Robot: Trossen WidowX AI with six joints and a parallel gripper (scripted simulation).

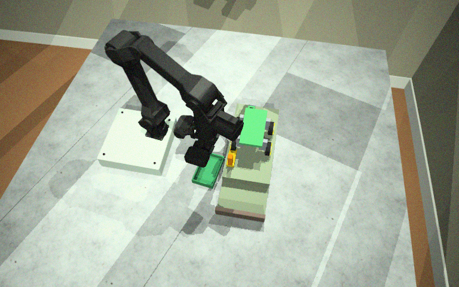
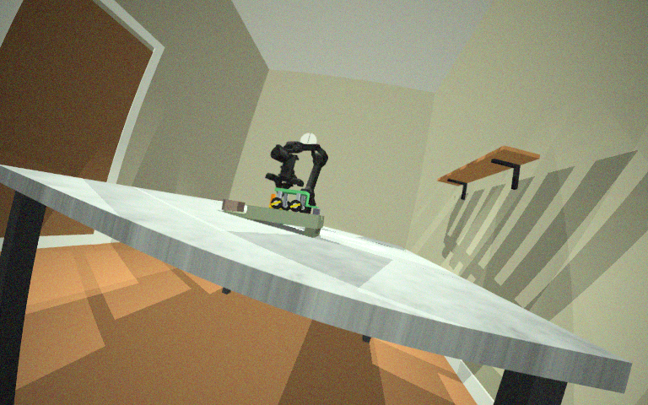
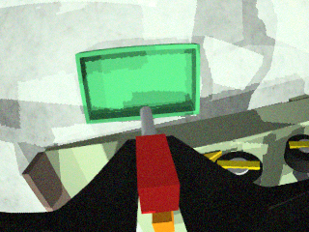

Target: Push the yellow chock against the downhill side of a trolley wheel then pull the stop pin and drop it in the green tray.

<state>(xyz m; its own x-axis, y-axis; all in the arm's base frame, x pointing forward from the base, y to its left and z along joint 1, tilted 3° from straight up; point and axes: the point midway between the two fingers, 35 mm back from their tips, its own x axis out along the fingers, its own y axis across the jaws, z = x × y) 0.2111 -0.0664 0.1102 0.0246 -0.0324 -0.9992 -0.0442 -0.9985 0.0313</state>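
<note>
Right now my gripper tip is 7 cm short of the yellow chock, 3 cm to the right of it and 4 cm above it. The rest, counted from my gripper tip: brown stop block 14 cm ahead, 13 cm to the right, 9 cm below; trolley 11 cm ahead, 12 cm to the left, 1 cm below; stop pin right at my gripper tip.
</note>
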